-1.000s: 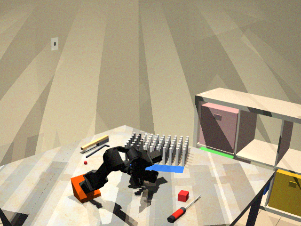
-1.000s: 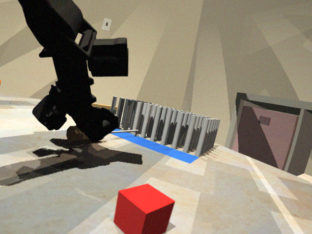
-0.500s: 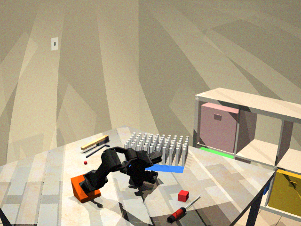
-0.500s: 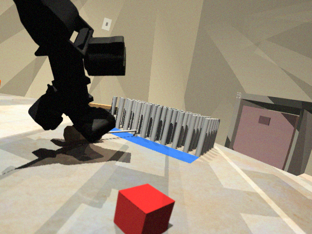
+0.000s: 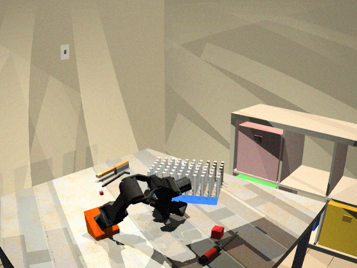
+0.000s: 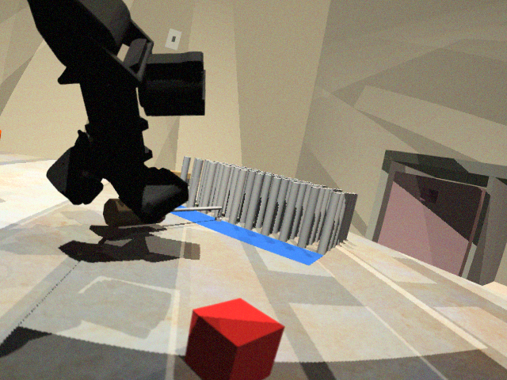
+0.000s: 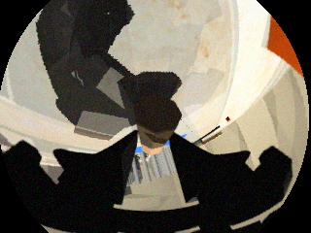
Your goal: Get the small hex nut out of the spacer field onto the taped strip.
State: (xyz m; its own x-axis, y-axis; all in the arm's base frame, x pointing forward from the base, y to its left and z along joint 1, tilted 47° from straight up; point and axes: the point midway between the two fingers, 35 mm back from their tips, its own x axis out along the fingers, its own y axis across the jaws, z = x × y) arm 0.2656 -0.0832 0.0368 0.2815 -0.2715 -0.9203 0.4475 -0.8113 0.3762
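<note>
My gripper tip is now 90 mm short of the hook tool, 50 mm to the right of it and 10 mm above it. Also, from my gripper tip: blue taped strip 180 mm ahead, 60 mm to the left, 30 mm below; tiny red cube 370 mm to the left, 80 mm behind, 20 mm below; hex nut 180 mm ahead, 100 mm to the left, 20 mm below.
</note>
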